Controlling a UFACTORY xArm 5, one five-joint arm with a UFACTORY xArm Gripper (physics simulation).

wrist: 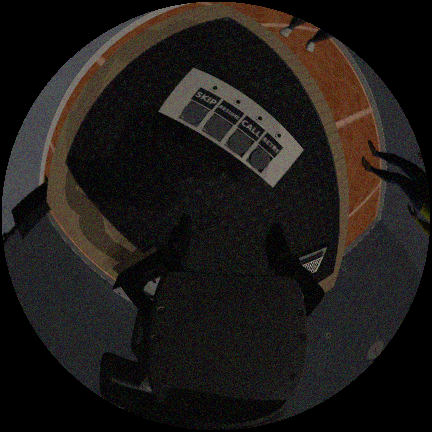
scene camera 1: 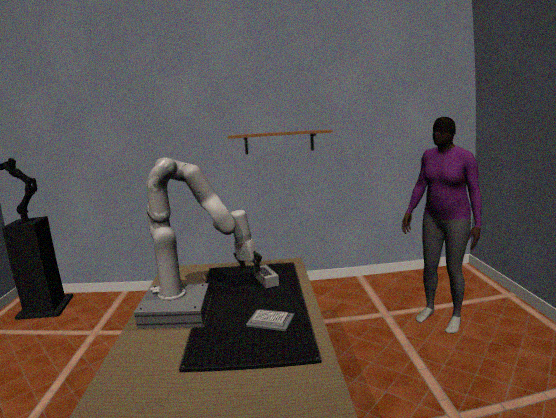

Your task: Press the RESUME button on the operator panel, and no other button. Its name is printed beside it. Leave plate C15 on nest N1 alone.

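Where they show: gripper, fingertip midpoint: (wrist: 230, 228) (scene camera 1: 250, 270); arm's base, link origin: (scene camera 1: 171, 294).
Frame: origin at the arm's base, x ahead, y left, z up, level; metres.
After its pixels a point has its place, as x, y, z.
Note:
The operator panel (scene camera 1: 271, 283) @(0.465, 0.082, -0.043) (wrist: 177, 97) @(0.430, 0.233, -0.010) is a pale box on the black mat. In the wrist view, four round dark buttons stand in a row, labelled SKIP, RESUME, CALL and RETRY. The RESUME button (wrist: 217, 127) @(0.433, 0.175, -0.007) is second, between SKIP and CALL. My gripper (scene camera 1: 250, 265) @(0.373, 0.094, 0.031) (wrist: 230, 228) @(0.373, 0.094, 0.031) is open and empty. In the scene view it is beside and above the panel's left end; in the wrist view the buttons lie ahead of the fingertips. Plate C15 (scene camera 1: 270, 317) @(0.395, -0.251, -0.038) (wrist: 313, 265) @(0.431, -0.253, -0.037) sits on nest N1 (scene camera 1: 267, 327) @(0.374, -0.295, -0.055), away from the gripper, partly hidden by a finger in the wrist view.
The black mat (scene camera 1: 225, 350) @(0.202, -0.397, -0.063) (wrist: 125, 100) @(0.382, 0.332, -0.063) lies on the tan table (scene camera 1: 150, 380) @(-0.059, -0.501, -0.076). The arm's grey base (scene camera 1: 170, 317) @(0.000, -0.166, -0.026) is at the left. A person (scene camera 1: 447, 185) stands right of the table. A dark pedestal (scene camera 1: 35, 265) with a small arm stands at the far left.

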